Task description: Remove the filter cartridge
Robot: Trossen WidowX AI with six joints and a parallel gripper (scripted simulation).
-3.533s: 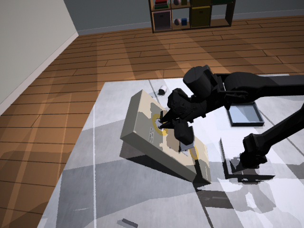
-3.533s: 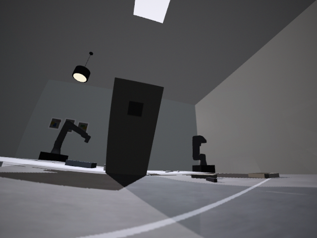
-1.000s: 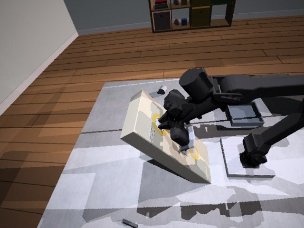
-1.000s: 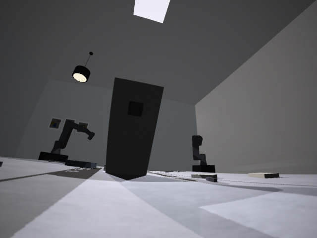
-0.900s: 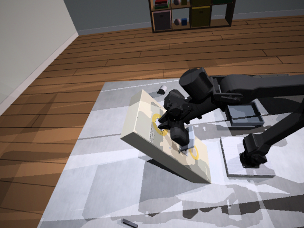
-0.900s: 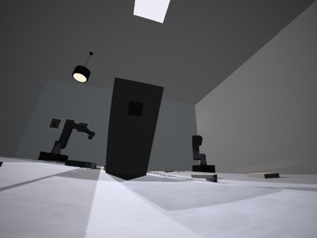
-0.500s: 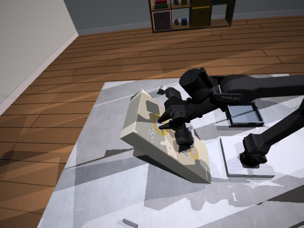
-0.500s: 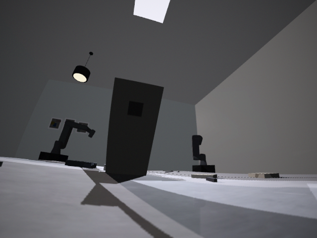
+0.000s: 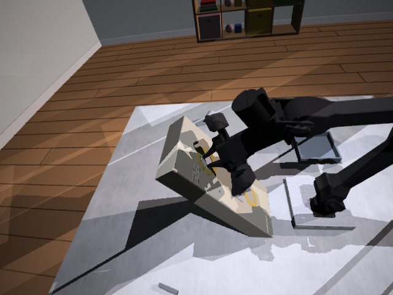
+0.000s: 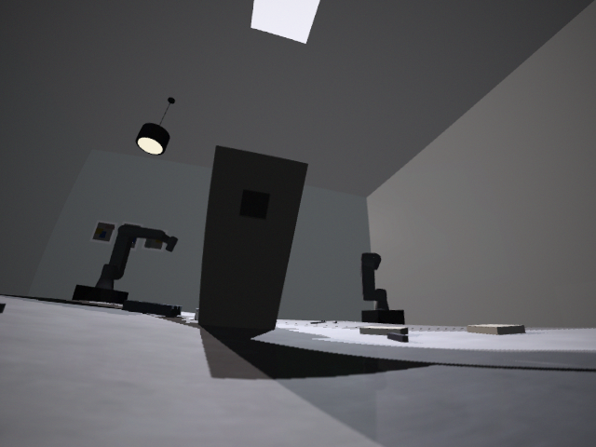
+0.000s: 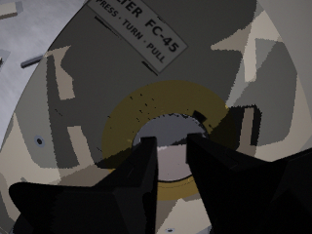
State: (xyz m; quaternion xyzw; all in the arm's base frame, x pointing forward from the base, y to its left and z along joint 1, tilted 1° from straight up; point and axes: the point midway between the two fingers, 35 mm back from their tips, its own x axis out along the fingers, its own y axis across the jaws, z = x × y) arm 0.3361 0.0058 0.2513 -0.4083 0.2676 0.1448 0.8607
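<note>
Right now my gripper tip is 1 cm short of the round filter cartridge and 1 cm above it. From my gripper tip the other things lie so: grey tray (41 cm behind, 29 cm to the right, 26 cm below); then small grey cylinder (4 cm ahead, 50 cm to the right, 25 cm below).
</note>
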